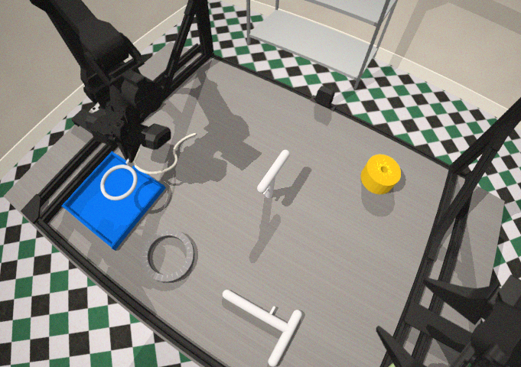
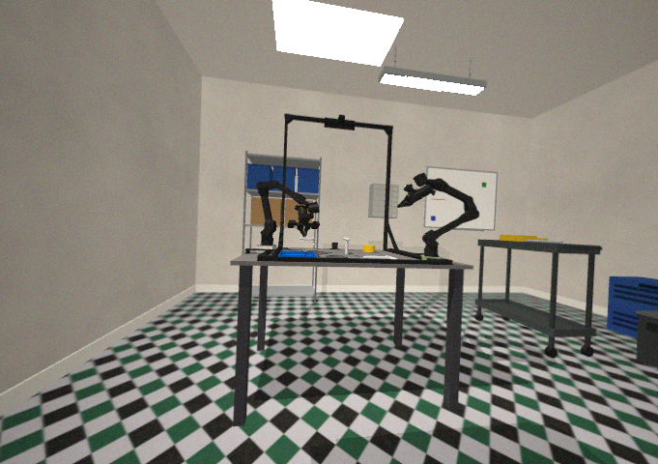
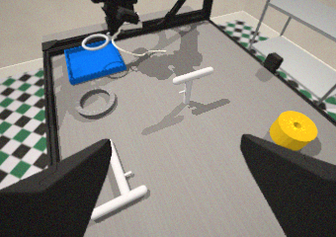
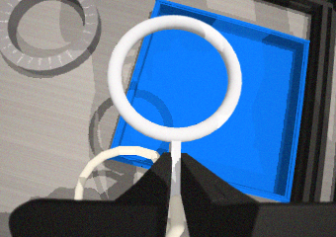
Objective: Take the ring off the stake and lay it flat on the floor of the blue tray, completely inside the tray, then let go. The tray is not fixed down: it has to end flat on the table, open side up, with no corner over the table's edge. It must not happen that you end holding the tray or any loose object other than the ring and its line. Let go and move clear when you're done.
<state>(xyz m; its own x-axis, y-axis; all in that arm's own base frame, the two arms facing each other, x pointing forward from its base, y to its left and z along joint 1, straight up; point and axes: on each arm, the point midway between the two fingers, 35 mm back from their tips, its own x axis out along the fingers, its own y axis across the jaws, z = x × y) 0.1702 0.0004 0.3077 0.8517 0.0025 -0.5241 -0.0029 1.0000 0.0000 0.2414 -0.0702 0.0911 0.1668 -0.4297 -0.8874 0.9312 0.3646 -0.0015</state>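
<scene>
Right now the blue tray is 130 mm below my right hand, 100 mm ahead of it and 10 mm to the right of it. Also, from my right hand: white t-shaped piece (470 mm to the left, 130 mm below, 10 mm ahead); yellow cylinder (430 mm behind, 420 mm to the left, 110 mm below).
</scene>
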